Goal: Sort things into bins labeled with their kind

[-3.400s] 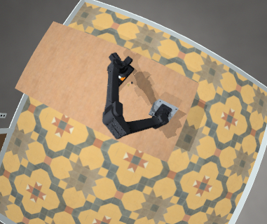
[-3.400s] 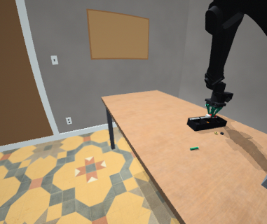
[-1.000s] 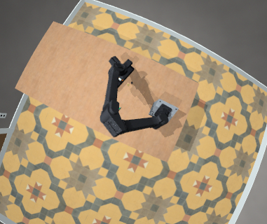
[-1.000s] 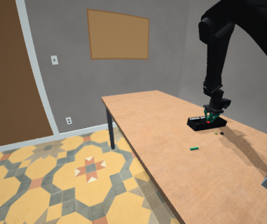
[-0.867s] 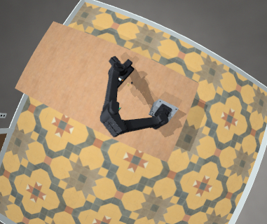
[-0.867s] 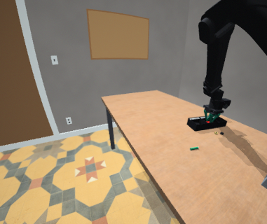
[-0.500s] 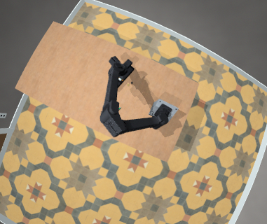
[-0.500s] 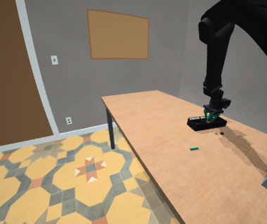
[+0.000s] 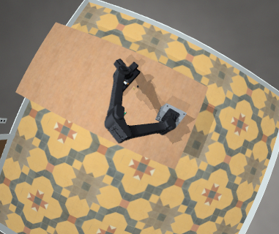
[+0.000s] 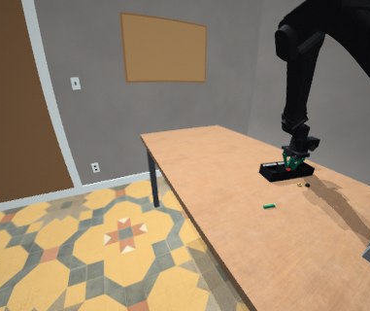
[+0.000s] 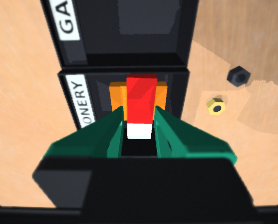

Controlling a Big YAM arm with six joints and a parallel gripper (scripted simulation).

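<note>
My hand is 20 mm above the orange block. From my hand the other things lie so: black nut: 100 mm behind, 30 mm below; green battery: 250 mm to the left, 110 mm behind, 30 mm below; yellow nut: 80 mm behind, 30 mm to the left, 30 mm below.
</note>
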